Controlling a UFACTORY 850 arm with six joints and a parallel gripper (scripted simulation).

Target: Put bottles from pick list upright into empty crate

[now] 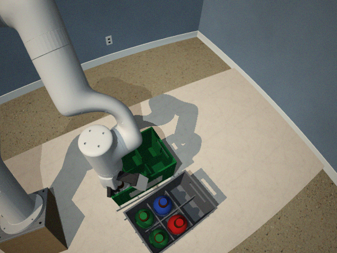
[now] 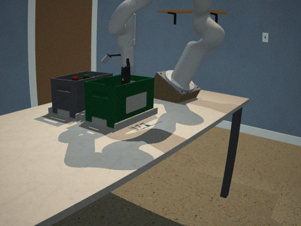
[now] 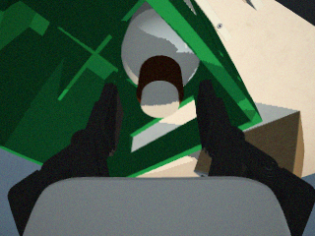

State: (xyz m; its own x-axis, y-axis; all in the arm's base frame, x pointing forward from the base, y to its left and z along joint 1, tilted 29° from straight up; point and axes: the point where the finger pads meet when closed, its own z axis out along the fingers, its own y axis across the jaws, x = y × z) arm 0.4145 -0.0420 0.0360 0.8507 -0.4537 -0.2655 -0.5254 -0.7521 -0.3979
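Now: the whitish bottle 8 cm below my hand. The rest, counted from my hand: green crate 8 cm below, 8 cm ahead, 5 cm to the left; then blue bottle 13 cm to the right, 13 cm ahead, 8 cm below; then green bottle 15 cm to the right, 8 cm below, 4 cm ahead.
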